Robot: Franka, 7 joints.
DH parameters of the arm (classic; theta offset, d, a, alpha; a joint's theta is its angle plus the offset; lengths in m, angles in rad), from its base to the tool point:
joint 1: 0 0.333 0 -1.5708
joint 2: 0 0 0 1.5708
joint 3: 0 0.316 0.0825 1.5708
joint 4: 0 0 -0.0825 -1.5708
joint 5: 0 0.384 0 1.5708
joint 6: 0 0 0.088 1.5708
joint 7: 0 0.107 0 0
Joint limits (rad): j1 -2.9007..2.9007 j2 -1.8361..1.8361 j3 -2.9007..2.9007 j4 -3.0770..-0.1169 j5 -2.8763..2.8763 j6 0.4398..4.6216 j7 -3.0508..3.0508
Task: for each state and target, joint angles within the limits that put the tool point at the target. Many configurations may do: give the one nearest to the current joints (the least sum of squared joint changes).
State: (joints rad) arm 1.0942 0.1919 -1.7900 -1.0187 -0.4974 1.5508 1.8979
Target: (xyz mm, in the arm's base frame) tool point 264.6 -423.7 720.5
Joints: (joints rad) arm 0.9558 0.1339 -1.9458 -1.4005 -0.4669 1.2679 1.8979
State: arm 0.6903 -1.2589 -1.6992 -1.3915 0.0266 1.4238 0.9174
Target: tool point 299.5 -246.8 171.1
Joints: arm 1.0267 -1.4466 -1.9688 -2.1604 -0.0440 1.2637 0.9174
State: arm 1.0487 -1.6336 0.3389 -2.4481 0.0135 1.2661 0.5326
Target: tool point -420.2 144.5 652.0
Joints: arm 0.8125 -1.6702 0.8496 -1.8766 0.1401 1.5696 0.5326
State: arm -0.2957 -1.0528 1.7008 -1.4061 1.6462 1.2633 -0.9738
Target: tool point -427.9 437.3 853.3
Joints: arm -0.1433 -0.6218 1.5376 -0.8659 1.8443 1.5570 -0.9738
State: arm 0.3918 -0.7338 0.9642 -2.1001 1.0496 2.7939 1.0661
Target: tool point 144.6 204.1 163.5
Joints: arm 0.2328 -0.1181 0.8870 -3.0342 1.0827 2.6566 1.0661
